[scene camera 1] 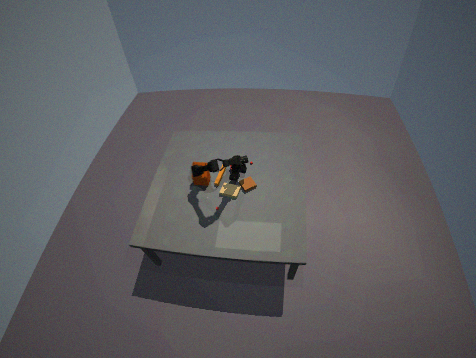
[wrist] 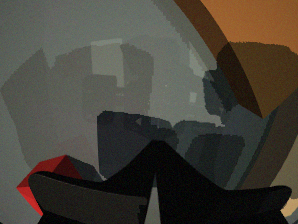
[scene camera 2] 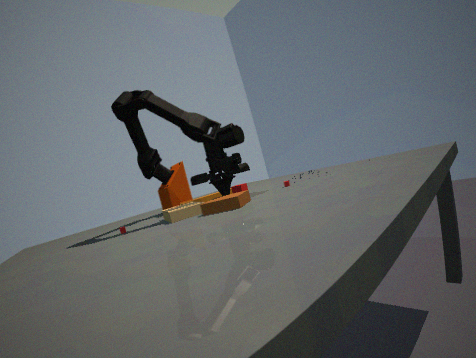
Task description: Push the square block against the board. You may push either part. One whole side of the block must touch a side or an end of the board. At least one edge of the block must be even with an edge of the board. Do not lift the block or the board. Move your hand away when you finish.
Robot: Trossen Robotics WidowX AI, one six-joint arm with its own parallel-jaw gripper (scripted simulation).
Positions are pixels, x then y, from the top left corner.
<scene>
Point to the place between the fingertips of my gripper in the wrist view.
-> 157, 146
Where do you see a small red cube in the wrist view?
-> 62, 165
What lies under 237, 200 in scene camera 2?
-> A brown block.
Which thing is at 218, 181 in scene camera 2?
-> My gripper.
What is my gripper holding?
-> Nothing.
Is my gripper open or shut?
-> Shut.
</scene>
